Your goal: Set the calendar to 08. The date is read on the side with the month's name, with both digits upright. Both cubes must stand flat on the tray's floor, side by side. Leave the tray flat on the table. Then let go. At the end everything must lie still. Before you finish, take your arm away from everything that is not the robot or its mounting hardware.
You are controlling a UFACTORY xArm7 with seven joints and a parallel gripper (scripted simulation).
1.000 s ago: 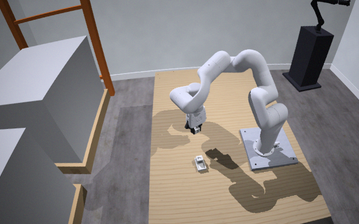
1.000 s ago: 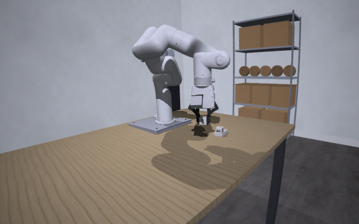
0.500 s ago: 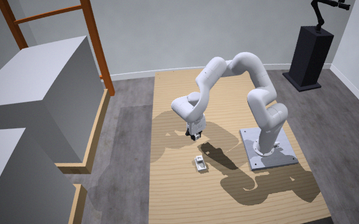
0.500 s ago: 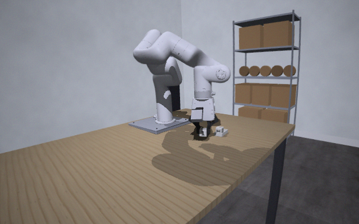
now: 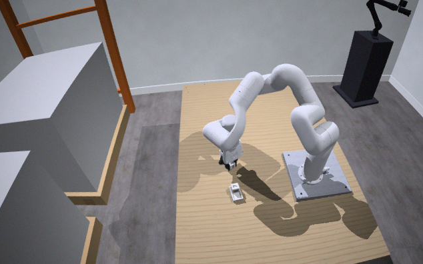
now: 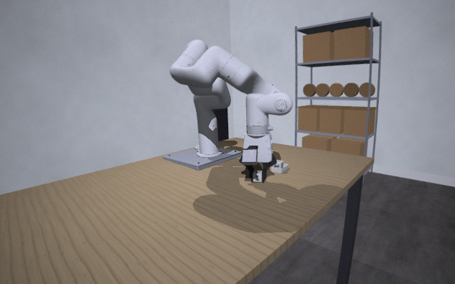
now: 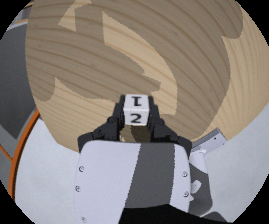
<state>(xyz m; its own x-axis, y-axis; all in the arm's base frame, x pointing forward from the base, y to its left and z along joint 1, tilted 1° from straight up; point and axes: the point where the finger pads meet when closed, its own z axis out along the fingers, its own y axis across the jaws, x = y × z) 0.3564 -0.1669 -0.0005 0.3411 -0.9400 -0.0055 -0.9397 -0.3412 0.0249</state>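
Right now my hand is right at the white digit cube. From my hand the other things lie so: white tray 16 cm to the left, 2 cm below, 2 cm ahead.
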